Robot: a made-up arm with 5 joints.
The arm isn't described. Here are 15 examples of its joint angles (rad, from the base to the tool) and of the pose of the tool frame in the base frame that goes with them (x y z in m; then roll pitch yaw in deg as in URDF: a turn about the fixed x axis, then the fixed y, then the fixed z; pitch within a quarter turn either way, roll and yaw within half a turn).
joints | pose
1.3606 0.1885 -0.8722 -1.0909 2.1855 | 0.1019 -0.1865 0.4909 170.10 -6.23 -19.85
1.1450 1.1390 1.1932 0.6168 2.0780 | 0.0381 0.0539 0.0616 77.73 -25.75 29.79
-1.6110 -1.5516 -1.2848 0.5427 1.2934 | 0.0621 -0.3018 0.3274 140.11 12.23 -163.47
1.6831 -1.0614 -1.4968 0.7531 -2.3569 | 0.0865 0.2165 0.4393 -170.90 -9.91 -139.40
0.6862 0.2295 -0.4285 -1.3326 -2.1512 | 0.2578 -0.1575 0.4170 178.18 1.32 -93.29
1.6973 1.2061 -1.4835 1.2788 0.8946 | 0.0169 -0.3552 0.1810 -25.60 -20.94 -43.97
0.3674 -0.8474 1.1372 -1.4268 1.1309 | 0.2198 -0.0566 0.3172 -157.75 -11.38 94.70
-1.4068 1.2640 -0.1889 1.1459 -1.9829 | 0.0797 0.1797 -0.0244 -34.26 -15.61 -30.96
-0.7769 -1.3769 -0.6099 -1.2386 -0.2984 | -0.1149 -0.1596 0.3827 -76.13 69.57 -32.46
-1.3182 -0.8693 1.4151 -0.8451 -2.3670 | 0.1007 0.1971 0.2207 114.93 45.61 3.90
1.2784 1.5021 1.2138 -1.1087 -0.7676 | 0.0579 0.0144 0.0019 -1.52 1.43 -120.04
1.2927 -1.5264 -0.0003 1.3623 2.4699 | 0.0650 -0.0097 0.4064 -104.12 47.85 5.37
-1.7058 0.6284 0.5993 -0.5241 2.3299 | 0.0162 0.2483 0.0426 -41.78 29.82 -143.17
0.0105 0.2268 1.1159 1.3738 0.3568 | 0.1059 0.0055 0.0849 33.82 60.24 37.06
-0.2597 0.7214 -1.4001 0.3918 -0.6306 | 0.3836 0.0933 0.3907 115.16 -48.26 -94.43
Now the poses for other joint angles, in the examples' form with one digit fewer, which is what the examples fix.
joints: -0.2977 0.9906 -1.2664 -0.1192 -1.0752
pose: 0.423 0.119 0.312 114.8 -23.5 -83.4
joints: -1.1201 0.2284 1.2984 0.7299 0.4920
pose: 0.069 0.041 0.047 19.3 34.9 95.7
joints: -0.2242 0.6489 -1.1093 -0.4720 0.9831
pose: 0.372 0.078 0.412 -149.2 -20.7 133.5
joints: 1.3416 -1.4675 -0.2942 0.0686 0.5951
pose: 0.034 0.122 0.481 176.3 6.0 71.6
